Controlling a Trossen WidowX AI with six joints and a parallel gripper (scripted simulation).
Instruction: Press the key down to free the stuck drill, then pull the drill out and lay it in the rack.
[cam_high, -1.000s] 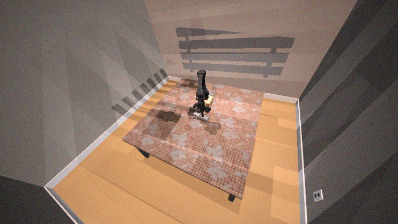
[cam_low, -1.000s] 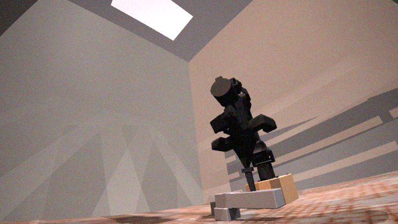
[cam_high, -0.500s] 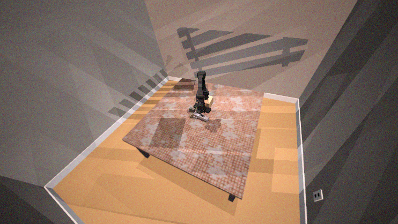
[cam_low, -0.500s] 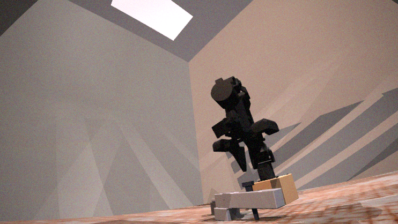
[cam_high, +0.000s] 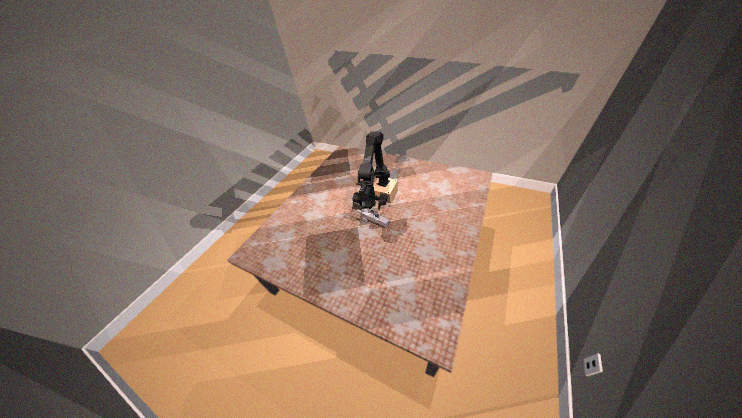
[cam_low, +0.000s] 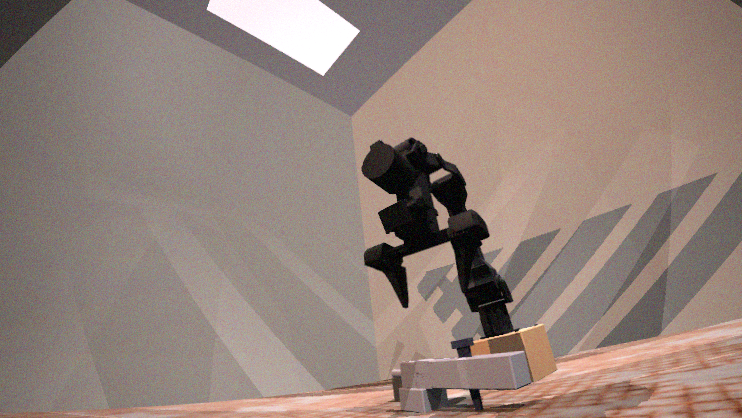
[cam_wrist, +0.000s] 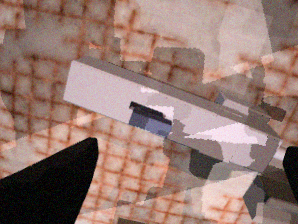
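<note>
Now: gripper tip 2 cm past the drill, 7 cm to the left of it and 9 cm above it. Round my gripper tip: dark key 2 cm behind, 2 cm to the left, 9 cm below; dark block 9 cm behind, 18 cm to the right, 12 cm below; grey block 2 cm behind, 1 cm to the right, 10 cm below.
</note>
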